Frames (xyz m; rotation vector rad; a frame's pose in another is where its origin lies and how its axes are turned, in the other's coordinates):
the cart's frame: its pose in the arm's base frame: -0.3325 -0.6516 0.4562 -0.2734 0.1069 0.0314
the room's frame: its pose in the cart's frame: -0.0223 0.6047 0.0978 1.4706 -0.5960 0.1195
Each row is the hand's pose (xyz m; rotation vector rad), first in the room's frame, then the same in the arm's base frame.
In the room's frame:
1: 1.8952 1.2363 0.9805 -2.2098 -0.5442 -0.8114
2: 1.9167 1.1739 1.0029 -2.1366 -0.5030 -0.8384
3: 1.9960 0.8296 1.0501 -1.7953 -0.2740 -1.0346
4: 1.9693 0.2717 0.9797 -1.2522 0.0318 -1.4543
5: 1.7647 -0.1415 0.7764 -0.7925 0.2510 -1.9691
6: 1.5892 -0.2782 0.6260 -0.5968 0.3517 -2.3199
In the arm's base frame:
1: 0.6639 -0.7660 2.5083 -0.8776 -0.2641 -1.1507
2: 0.6988 -0.8116 2.4689 -0.8003 -0.2327 -1.1410
3: 0.8755 -0.9877 2.2142 -0.4477 -0.0047 -1.1224
4: 1.0598 -1.1163 1.6981 0.0604 0.4416 -1.2018
5: 1.0685 -1.0470 1.1990 0.4010 0.9480 -1.4162
6: 0.9956 -0.9328 0.9672 0.4714 1.2721 -1.6025

